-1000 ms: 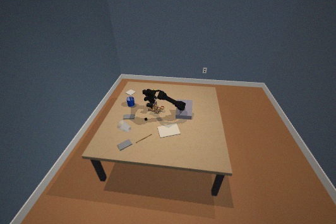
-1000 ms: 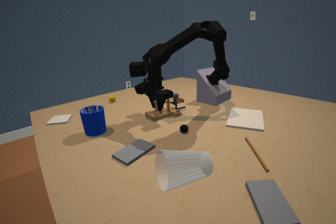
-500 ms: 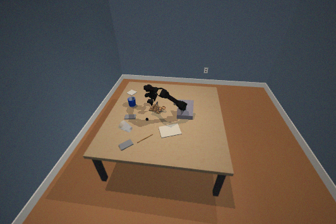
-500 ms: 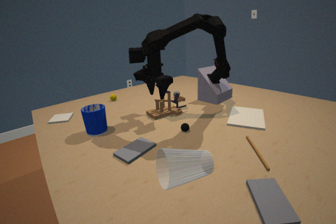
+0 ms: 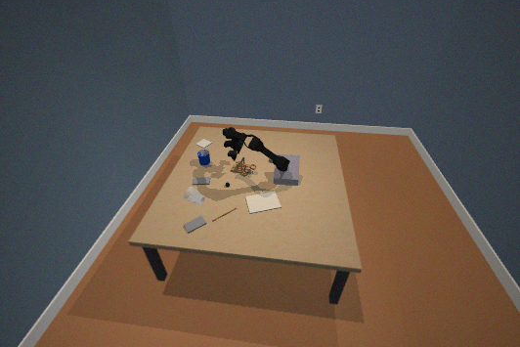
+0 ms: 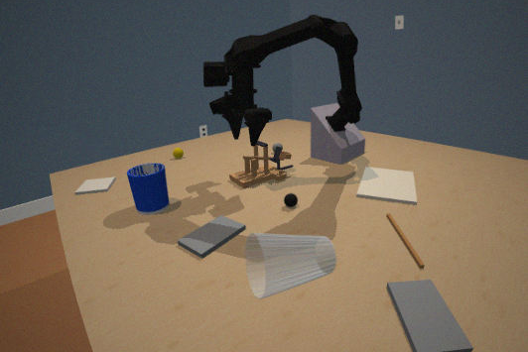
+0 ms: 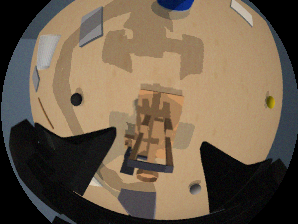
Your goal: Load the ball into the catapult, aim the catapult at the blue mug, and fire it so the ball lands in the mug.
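Right now the black ball is 200 mm to the left of my gripper tip, 100 mm below it and 10 mm ahead of it. From my gripper tip the other things lie so: yellow ball 360 mm to the right, 100 mm below, 60 mm ahead; then blue mug 270 mm ahead, 90 mm below, 20 mm to the right; then wooden catapult 70 mm behind, 60 mm below, 30 mm to the left.
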